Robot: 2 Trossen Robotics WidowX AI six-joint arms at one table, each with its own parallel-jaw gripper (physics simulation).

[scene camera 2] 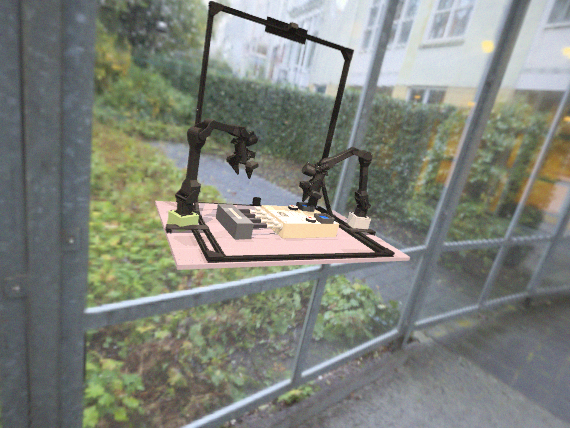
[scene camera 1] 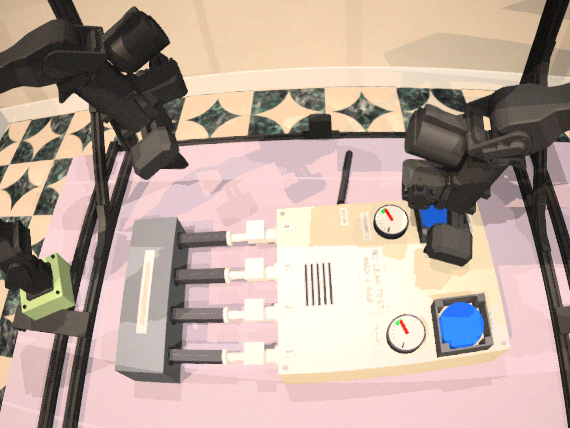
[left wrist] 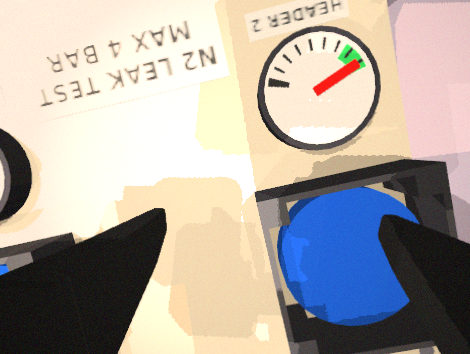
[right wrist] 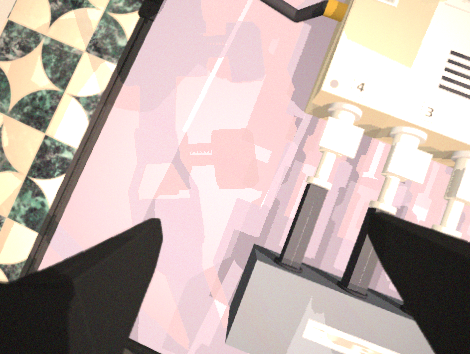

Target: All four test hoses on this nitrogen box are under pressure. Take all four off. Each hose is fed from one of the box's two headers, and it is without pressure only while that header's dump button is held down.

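Frame: origin at the left arm's base, x ahead, y left, z up, level; centimetres.
Seen in the pictures: left gripper, fingertip midpoint: (scene camera 2: 304, 204) (scene camera 1: 427, 227) (left wrist: 271, 221); right gripper, fingertip midpoint: (scene camera 2: 243, 176) (scene camera 1: 179, 146) (right wrist: 264, 225); left arm's base at its link origin: (scene camera 2: 360, 215); right arm's base at its link origin: (scene camera 2: 183, 212) (scene camera 1: 39, 281).
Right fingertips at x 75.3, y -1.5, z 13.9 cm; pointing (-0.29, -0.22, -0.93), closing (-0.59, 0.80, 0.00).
Observation:
Offsets run from my right fingertips to a thing's top centre. "pt": to the spot under its first point.
The cream nitrogen box (scene camera 1: 345, 300) (scene camera 2: 307, 230) has four hoses, 4 {pt dx -1.7, dy +6.0, dz -16.7 cm} (scene camera 1: 204, 239) (right wrist: 306, 220), 3 (scene camera 1: 202, 275), 2 (scene camera 1: 200, 314) and 1 {pt dx -6.9, dy +26.0, dz -16.8 cm} (scene camera 1: 199, 356), seated by white connectors. The header 2 gauge {pt dx -32.0, dy -0.6, dz -13.7 cm} (scene camera 1: 391, 221) (left wrist: 320, 87) and header 1 gauge {pt dx -36.5, dy +17.7, dz -13.6 cm} (scene camera 1: 406, 333) have needles at green. My left gripper (left wrist: 271, 221) (scene camera 2: 307, 199) is open and low over the header 2 dump button {dx -40.2, dy -3.0, dz -13.6 cm} (scene camera 1: 434, 216) (left wrist: 340, 260), one finger overlapping it in the left wrist view; contact is unclear. The header 1 dump button {dx -44.8, dy +15.4, dz -13.6 cm} (scene camera 1: 461, 325) is uncovered. My right gripper (right wrist: 264, 225) (scene camera 2: 244, 174) is open, high above the table.
A grey block (scene camera 1: 150, 300) (scene camera 2: 235, 222) (right wrist: 280, 300) holds the hoses' other ends, left of the box in scene camera 1. A black pipe {pt dx -22.5, dy -14.1, dz -21.8 cm} (scene camera 1: 345, 177) (right wrist: 296, 12) leaves the box's upper side. Dark frame rails (scene camera 1: 60, 350) (scene camera 2: 300, 258) run around the table.

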